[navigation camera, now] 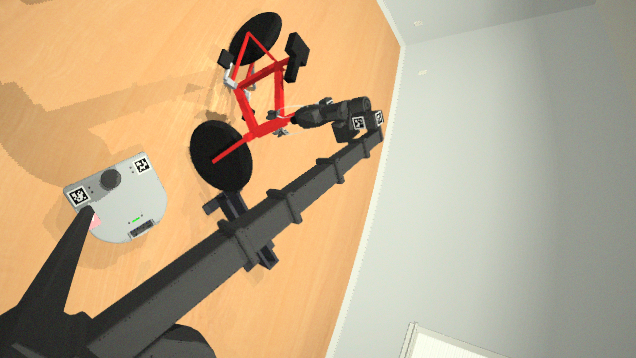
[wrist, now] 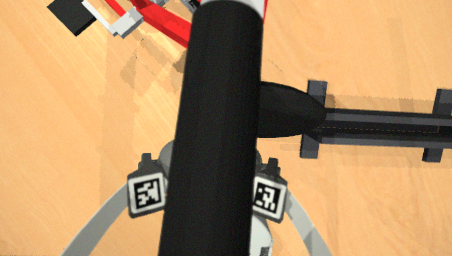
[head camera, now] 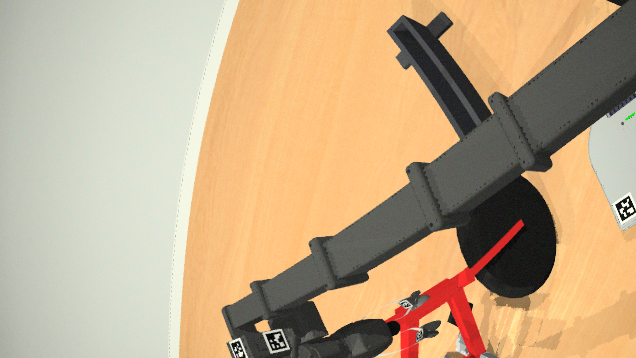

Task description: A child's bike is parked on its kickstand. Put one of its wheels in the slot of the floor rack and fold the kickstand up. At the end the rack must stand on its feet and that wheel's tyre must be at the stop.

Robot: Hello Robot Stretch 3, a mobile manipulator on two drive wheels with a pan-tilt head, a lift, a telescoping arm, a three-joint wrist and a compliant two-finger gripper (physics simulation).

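Places are measured from the robot's base along level axes (x up, y right, z ahead), in metres.
Where they show: gripper, between the fingertips: (navigation camera: 270, 124) (head camera: 431, 311); robot's base, origin of its link: (navigation camera: 111, 177).
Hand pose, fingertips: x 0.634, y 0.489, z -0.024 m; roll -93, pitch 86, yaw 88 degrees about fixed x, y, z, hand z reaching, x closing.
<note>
Things, the pixels of their top centre, and the offset from my fingertips. "pt": a spot on its surface instead.
- dark floor rack, centre of its top: (head camera: 439, 82) (wrist: 411, 132) (navigation camera: 255, 234) dx -0.474, dy -0.016, dz -0.582 m
- black handlebar grip, a spot on its surface: (wrist: 220, 100) pt dx +0.109, dy +0.055, dz +0.001 m
The red child's bike (head camera: 467, 320) (navigation camera: 260, 75) (wrist: 165, 22) stands upright. Its rear wheel (navigation camera: 265, 30) is at the top of the navigation view. Its front wheel (head camera: 525, 260) (navigation camera: 235, 172) (wrist: 285, 115) has its edge at the near end of the dark floor rack (head camera: 460, 82) (navigation camera: 232, 205) (wrist: 380, 141), roughly in line with the slot; how far in it sits cannot be told. The rack lies level on the floor. My gripper (head camera: 425, 315) (navigation camera: 278, 123) (wrist: 210, 160) is shut on the black handlebar grip (wrist: 220, 100), one finger on each side. I cannot make out the kickstand.
My extended arm (head camera: 380, 235) (navigation camera: 200, 265) passes over the rack and hides part of it. My base (head camera: 607, 155) (navigation camera: 130, 200) stands beside the front wheel and rack. A pale wall (head camera: 90, 175) (navigation camera: 480, 175) runs along the floor's edge, beyond my wrist.
</note>
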